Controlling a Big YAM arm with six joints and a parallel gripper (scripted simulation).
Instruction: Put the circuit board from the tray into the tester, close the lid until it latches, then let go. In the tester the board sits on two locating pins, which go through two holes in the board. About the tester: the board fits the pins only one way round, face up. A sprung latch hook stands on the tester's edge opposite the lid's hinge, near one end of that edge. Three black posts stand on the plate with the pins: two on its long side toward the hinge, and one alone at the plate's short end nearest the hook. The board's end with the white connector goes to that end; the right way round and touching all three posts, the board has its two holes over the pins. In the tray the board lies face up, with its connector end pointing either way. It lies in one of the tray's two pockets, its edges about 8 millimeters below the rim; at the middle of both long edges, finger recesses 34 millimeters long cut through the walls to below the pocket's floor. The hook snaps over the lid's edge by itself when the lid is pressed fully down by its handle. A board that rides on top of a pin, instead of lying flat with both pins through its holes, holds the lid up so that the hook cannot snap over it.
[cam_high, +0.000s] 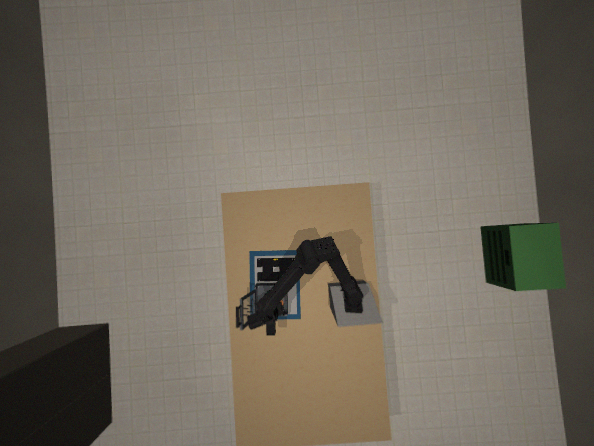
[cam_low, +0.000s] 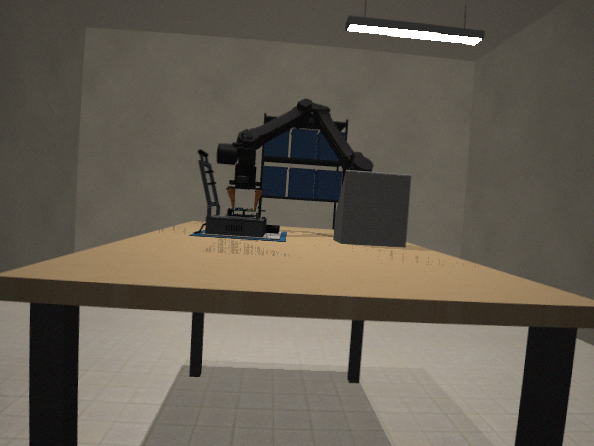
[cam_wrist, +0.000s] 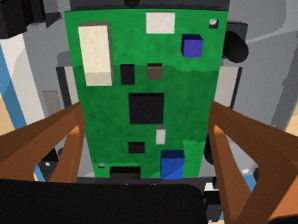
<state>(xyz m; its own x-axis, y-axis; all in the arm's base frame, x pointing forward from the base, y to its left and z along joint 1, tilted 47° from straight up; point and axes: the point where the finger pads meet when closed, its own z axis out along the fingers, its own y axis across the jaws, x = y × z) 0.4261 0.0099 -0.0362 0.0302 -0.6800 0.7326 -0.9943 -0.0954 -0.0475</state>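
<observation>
Right now the green circuit board is right at my hand. From my hand the other things lie so: black latch hook: 6 cm to the left, 6 cm behind; then dark pin plate: 2 cm below, 1 cm to the left, 1 cm ahead; then tester lid: 13 cm ahead, 9 cm above.
</observation>
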